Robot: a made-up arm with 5 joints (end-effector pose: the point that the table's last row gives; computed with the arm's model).
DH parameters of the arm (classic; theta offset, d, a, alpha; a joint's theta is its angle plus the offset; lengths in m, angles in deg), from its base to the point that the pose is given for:
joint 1: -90 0.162 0.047 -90
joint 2: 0 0.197 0.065 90
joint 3: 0 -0.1 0.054 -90
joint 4: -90 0.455 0.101 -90
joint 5: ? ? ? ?
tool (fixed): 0 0.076 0 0
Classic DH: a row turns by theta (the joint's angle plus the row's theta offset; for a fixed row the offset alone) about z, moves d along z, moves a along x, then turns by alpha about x.
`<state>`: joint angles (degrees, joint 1 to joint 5).
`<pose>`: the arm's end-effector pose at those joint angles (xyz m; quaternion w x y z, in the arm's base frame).
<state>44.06 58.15 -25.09 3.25 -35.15</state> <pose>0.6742 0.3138 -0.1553 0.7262 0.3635 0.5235 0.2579</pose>
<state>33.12 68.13 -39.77 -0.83 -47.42</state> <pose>0.6205 0.1650 -0.2978 0.6262 0.4254 0.6388 0.1370</pose>
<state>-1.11 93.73 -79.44 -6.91 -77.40</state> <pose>0.2432 0.0777 -0.4503 0.1287 0.6747 0.7267 0.0108</pose>
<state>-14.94 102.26 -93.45 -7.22 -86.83</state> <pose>0.1485 0.1482 -0.3997 0.0662 -0.7480 -0.6583 -0.0512</pose>
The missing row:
joint 5: -90 0.005 0.11 -90
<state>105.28 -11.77 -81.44 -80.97 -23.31</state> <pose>0.5655 0.5218 0.2178 0.7715 -0.6325 -0.0566 -0.0388</pose>
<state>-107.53 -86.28 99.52 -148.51 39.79</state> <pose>-0.3127 0.0500 -0.2637 0.4085 -0.4049 0.0962 0.8123</pose>
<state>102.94 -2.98 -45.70 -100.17 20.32</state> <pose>0.2295 0.7491 0.0475 0.4813 -0.6161 -0.4757 0.4030</pose>
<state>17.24 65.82 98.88 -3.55 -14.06</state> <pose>0.1139 0.1615 0.6523 0.4994 0.3084 -0.3183 0.7444</pose>
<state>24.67 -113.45 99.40 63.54 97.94</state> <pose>0.4163 -0.0221 -0.1373 0.8911 -0.1727 0.0217 0.4190</pose>
